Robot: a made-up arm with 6 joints. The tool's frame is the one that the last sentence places. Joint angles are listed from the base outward.
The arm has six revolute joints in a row. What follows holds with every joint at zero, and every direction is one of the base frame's.
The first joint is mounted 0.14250 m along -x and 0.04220 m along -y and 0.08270 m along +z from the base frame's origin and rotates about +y.
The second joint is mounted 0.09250 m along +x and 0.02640 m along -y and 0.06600 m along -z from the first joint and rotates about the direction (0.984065, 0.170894, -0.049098).
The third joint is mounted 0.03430 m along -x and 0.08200 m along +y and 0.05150 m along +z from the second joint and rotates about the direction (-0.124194, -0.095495, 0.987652).
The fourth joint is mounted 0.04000 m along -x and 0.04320 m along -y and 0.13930 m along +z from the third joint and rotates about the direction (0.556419, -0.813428, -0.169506).
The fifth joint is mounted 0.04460 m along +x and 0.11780 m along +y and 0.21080 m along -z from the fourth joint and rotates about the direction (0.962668, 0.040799, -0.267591).
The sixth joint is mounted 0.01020 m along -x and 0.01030 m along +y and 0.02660 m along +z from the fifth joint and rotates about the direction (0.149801, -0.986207, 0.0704).
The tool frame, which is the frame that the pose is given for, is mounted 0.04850 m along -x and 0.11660 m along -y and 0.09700 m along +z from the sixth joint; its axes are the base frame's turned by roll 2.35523, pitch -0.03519 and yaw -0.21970 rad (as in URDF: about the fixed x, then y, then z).
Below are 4 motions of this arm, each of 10 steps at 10 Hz.
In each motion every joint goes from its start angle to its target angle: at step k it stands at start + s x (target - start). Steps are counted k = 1, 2, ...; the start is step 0. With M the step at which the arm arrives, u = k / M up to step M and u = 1 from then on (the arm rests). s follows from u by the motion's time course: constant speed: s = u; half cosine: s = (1 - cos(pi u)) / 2; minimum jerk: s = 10 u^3 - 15 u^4 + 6 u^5.
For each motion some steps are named. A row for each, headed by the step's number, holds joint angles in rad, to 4 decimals.
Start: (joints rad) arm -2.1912 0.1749 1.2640 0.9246 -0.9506 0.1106
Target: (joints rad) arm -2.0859 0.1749 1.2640 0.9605 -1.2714 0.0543
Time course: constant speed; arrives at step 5
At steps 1, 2, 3, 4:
1: -2.1701 0.1749 1.2640 0.9318 -1.0148 0.0993
2: -2.1491 0.1749 1.2640 0.9390 -1.0789 0.0881
3: -2.1280 0.1749 1.2640 0.9461 -1.1431 0.0768
4: -2.1070 0.1749 1.2640 0.9533 -1.2072 0.0656

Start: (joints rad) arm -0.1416 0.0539 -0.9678 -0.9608 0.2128 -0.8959
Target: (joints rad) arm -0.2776 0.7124 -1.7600 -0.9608 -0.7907 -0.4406
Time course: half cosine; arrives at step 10
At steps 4, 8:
4: -0.1886 0.2814 -1.2415 -0.9608 -0.1339 -0.7386
8: -0.2646 0.6495 -1.6844 -0.9608 -0.6949 -0.4841

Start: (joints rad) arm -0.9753 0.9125 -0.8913 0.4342 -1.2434 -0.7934
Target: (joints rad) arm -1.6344 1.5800 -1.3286 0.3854 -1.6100 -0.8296
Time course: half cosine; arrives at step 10
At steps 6, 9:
6: -1.4067 1.3494 -1.1775 0.4023 -1.4833 -0.8171
9: -1.6183 1.5637 -1.3179 0.3866 -1.6010 -0.8287

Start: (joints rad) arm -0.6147 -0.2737 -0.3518 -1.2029 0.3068 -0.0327
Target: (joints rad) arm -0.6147 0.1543 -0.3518 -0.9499 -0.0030 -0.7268
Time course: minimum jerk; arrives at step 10
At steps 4, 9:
4: -0.6147 -0.1378 -0.3518 -1.1226 0.2085 -0.2530
9: -0.6147 0.1506 -0.3518 -0.9521 -0.0003 -0.7209

